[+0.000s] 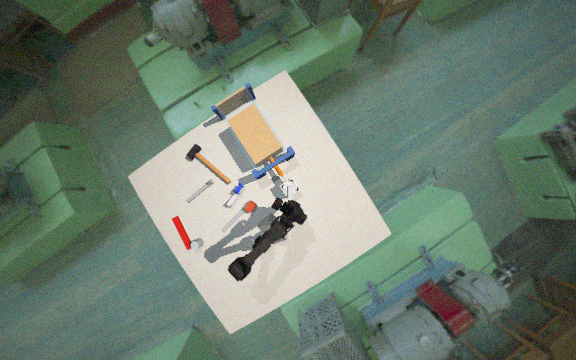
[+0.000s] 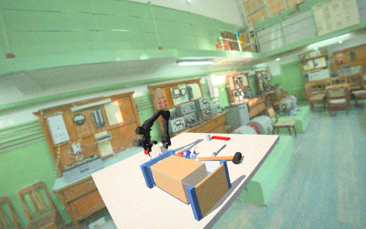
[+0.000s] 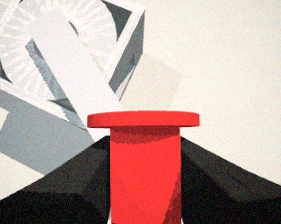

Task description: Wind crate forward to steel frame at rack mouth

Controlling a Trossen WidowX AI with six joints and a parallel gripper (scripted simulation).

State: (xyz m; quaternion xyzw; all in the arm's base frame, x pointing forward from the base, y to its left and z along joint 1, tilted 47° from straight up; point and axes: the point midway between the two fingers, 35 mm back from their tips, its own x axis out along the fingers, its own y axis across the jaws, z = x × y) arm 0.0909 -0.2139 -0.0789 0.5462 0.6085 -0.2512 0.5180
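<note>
My gripper tip is now 24 cm short of the blue steel frame, 5 cm to the left of it and 3 cm above it. From my gripper tip the other things lie so: blue knob 25 cm ahead, 22 cm to the left, 9 cm below; red knob 2 cm to the left, 1 cm behind; winch 10 cm below, 6 cm ahead, 5 cm to the right.
</note>
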